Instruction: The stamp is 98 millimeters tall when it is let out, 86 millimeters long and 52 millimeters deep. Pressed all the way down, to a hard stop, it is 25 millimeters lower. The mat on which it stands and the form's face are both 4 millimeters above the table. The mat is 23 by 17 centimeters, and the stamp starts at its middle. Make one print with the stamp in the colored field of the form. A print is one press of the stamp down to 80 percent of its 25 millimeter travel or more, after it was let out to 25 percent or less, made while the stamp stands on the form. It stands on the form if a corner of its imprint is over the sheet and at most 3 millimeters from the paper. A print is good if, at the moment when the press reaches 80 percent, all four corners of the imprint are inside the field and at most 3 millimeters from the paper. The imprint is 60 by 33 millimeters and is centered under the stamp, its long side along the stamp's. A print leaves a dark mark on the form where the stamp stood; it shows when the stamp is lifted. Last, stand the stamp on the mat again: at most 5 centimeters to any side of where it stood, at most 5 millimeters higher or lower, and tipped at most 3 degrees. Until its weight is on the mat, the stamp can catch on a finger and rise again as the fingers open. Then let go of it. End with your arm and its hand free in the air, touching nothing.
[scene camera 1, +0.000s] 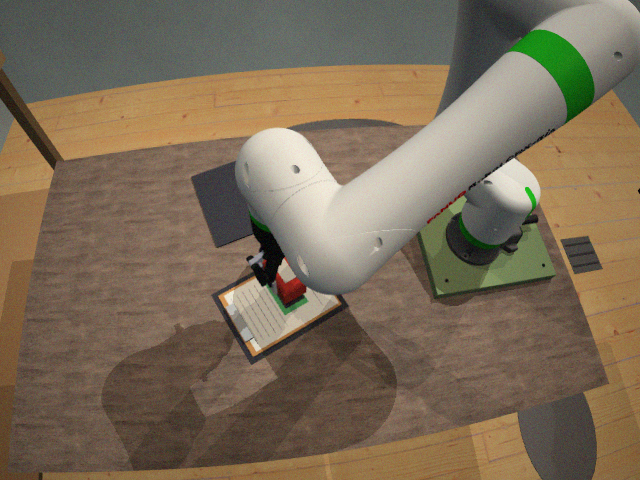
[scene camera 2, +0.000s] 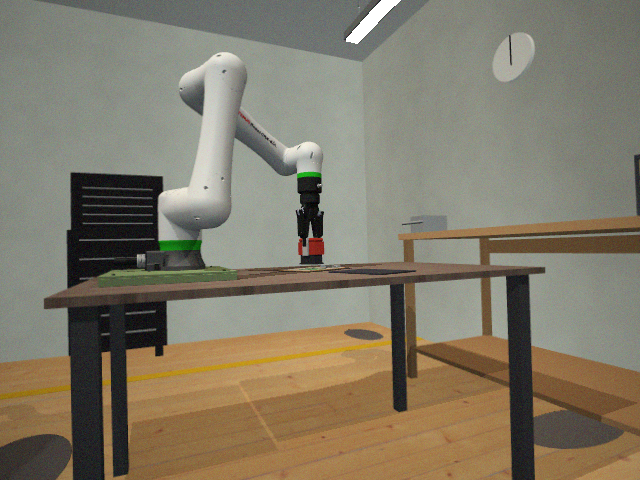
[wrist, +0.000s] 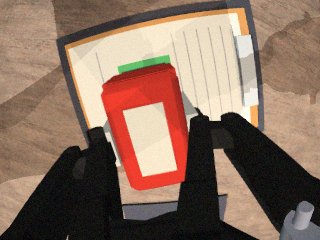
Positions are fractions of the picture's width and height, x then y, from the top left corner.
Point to a dark mat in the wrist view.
0.45, 0.88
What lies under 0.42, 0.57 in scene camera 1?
The gripper.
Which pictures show the gripper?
Scene camera 1, scene camera 2 and the wrist view: all of them.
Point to a form on clipboard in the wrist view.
0.67, 0.24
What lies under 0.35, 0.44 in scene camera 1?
A dark mat.
